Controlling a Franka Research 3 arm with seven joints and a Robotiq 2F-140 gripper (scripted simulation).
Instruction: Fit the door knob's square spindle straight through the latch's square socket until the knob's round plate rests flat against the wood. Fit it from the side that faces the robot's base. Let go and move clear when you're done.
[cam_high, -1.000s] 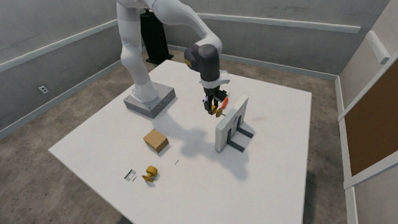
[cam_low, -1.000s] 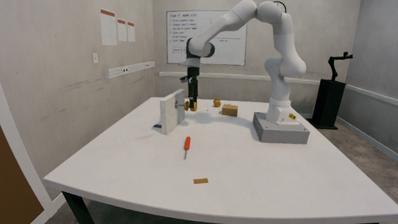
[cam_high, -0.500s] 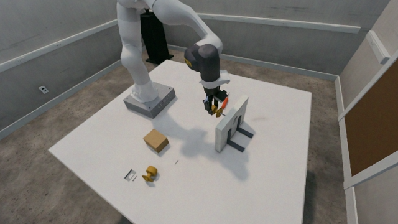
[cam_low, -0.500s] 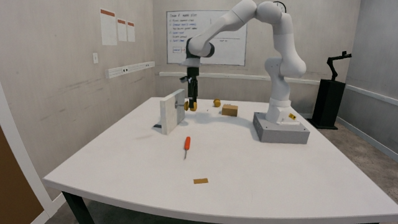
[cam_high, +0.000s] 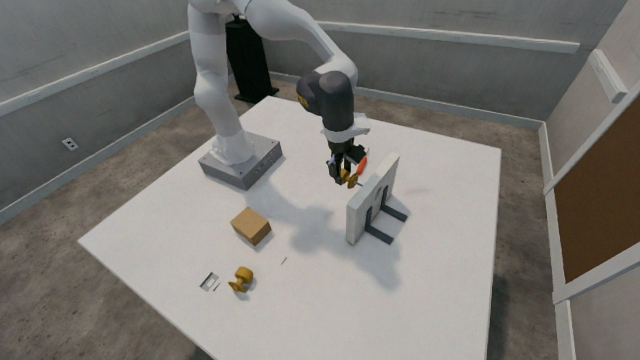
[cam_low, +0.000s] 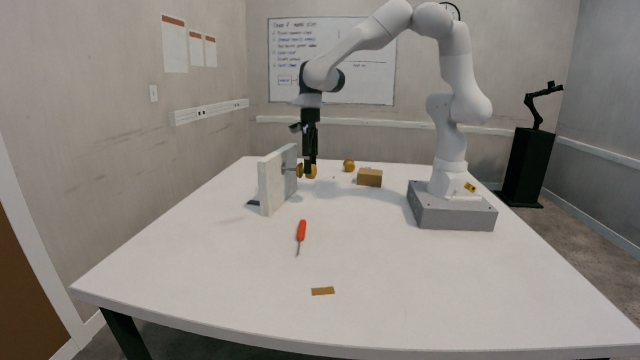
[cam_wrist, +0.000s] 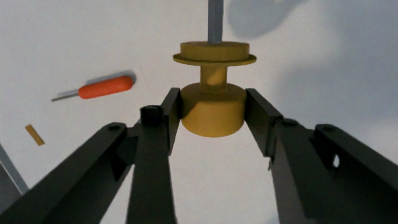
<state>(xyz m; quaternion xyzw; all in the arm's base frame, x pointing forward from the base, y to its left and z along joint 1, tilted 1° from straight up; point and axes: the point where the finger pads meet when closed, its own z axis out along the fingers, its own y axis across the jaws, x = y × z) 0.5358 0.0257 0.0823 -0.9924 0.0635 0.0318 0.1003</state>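
Now: the latch socket 130 mm ahead of my hand, 20 mm below it and 10 mm to the right of it. Round my hand: cardboard box (290 mm to the right, 250 mm behind, 140 mm below); white wooden panel (130 mm ahead, 40 mm below, 10 mm to the right); orange screwdriver (270 mm to the left, 160 mm below, 20 mm behind).
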